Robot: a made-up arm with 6 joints.
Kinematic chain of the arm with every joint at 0, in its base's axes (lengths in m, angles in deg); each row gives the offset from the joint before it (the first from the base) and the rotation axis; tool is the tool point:
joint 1: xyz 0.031 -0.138 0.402 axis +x
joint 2: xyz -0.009 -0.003 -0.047 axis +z
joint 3: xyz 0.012 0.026 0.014 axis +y
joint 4: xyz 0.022 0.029 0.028 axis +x
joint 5: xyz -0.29 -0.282 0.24 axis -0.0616 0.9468 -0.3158
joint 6: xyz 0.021 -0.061 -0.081 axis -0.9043 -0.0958 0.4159
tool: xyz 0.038 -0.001 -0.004
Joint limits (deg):
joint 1: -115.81..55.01
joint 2: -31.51..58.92
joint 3: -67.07..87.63
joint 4: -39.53..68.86
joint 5: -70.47..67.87
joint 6: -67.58..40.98
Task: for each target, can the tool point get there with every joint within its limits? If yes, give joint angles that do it. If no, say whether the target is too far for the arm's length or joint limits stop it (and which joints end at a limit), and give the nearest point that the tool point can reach.
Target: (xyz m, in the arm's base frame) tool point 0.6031 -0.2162 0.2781
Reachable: no: joint limits stop it (at a limit: joint 1, joint 3, joint 4, joint 5) | nearest point 0.4416 -0.3023 0.3870 | short by 0.213 m
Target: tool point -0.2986 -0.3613 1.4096
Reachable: no: too far | nearest point -0.1360 -0.2484 0.9001 | short by 0.547 m
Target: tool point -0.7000 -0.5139 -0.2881
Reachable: no: too far | nearest point -0.3379 -0.3262 0.0564 | short by 0.534 m
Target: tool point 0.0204 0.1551 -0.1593
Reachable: no: joint limits stop it (at a limit: joint 1, joint 4, joint 5, joint 6) | nearest point 0.0207 0.0960 -0.0570 | short by 0.118 m
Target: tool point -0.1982 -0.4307 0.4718
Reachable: yes | joints -17.88 -4.72 -31.57 16.08 -25.69 3.42
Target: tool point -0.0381 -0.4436 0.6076
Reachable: yes | joints -2.38 23.12 -5.45 -4.54 -28.41 -21.69
